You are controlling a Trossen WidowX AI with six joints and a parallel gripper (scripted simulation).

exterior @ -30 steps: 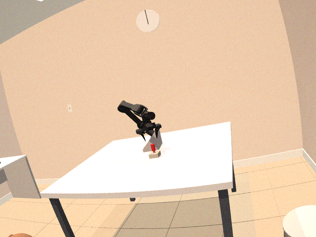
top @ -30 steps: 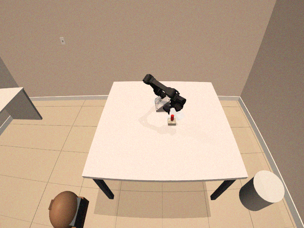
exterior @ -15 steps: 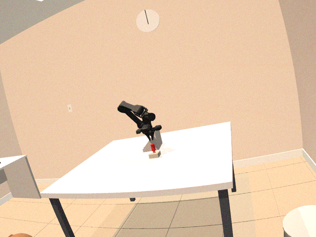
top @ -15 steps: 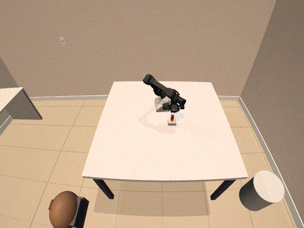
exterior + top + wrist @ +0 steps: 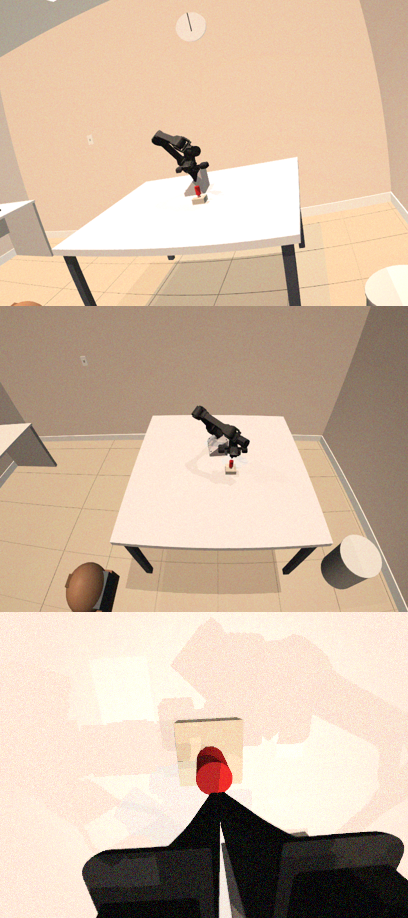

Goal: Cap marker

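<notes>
My gripper tip is 50 mm above the red cap. Also, from my gripper tip: holder block: 110 mm below.
</notes>
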